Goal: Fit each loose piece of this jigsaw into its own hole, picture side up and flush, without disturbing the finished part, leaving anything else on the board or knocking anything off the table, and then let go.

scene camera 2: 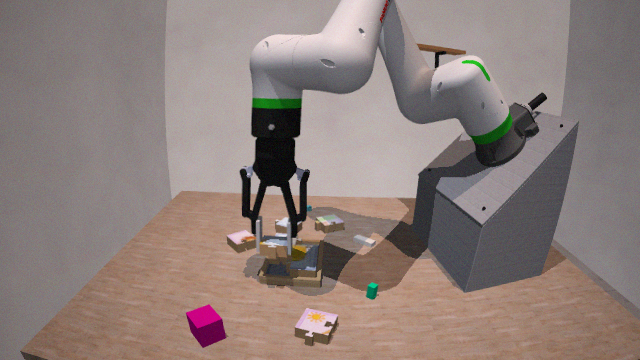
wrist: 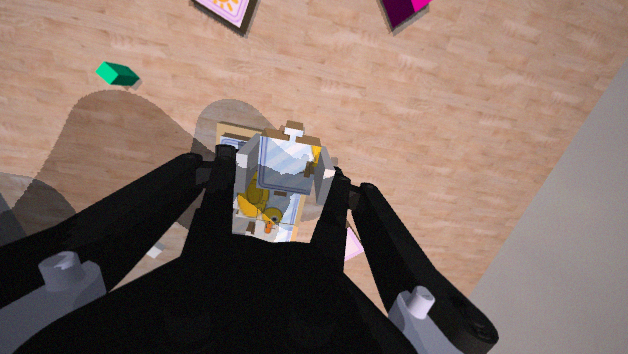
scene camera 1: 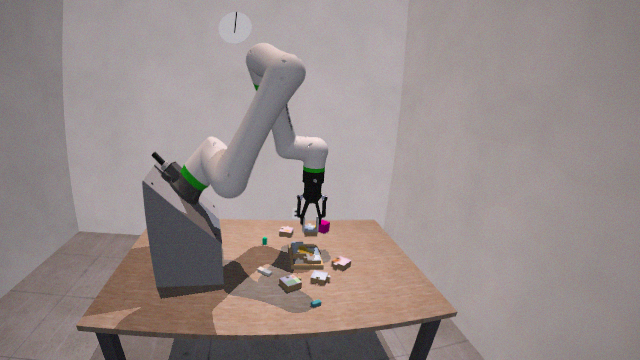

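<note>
My gripper (scene camera 1: 311, 224) (scene camera 2: 274, 239) (wrist: 289, 153) is shut on a light-blue jigsaw piece (scene camera 1: 310, 230) (scene camera 2: 270, 249) (wrist: 282, 156), picture side up, with its tab pointing away from the wrist. The piece hangs above the wooden-rimmed board (scene camera 1: 307, 267) (scene camera 2: 306, 281) (wrist: 237, 128), over its near left part in the scene camera 2 view. A dark open hole (scene camera 2: 278, 270) shows below it. The finished part with the yellow duck (scene camera 2: 299, 252) (wrist: 256, 194) lies in the board, partly hidden by the held piece and fingers. A loose white-blue piece (scene camera 1: 320, 277) (scene camera 2: 285, 223) lies on the table beyond the board.
Around the board lie a pink sun piece (scene camera 1: 286, 231) (scene camera 2: 316, 320), a pink-orange piece (scene camera 1: 341, 263) (scene camera 2: 240, 240), a greenish piece (scene camera 1: 290, 283) (scene camera 2: 329, 222), a magenta cube (scene camera 1: 324, 226) (scene camera 2: 206, 325), a green block (scene camera 2: 372, 290) (wrist: 117, 74), a white bar (scene camera 2: 364, 240) and a teal block (scene camera 1: 316, 303).
</note>
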